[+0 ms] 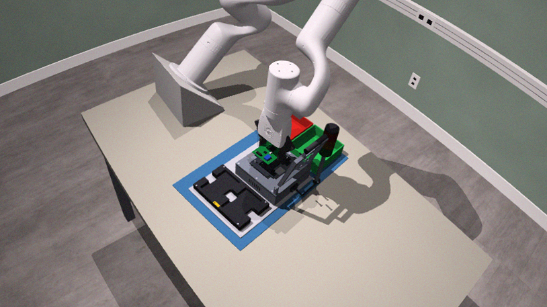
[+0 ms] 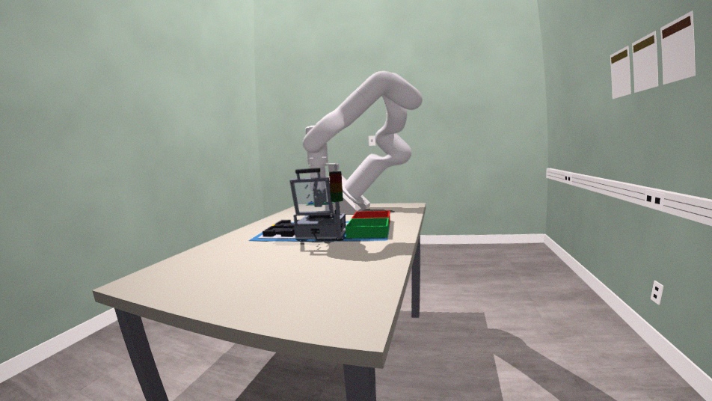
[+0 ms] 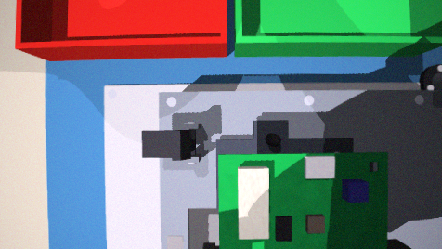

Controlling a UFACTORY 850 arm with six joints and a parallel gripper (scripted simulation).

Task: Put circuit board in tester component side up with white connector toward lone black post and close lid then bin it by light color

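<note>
The black latch part lies 7 cm behind my hand, 5 cm to the left of it and 4 cm below it. Also, from my hand: green bin 1 cm ahead, 20 cm to the left, 11 cm below; lid 12 cm ahead, 2 cm to the left, 6 cm above; green circuit board right at my hand.
</note>
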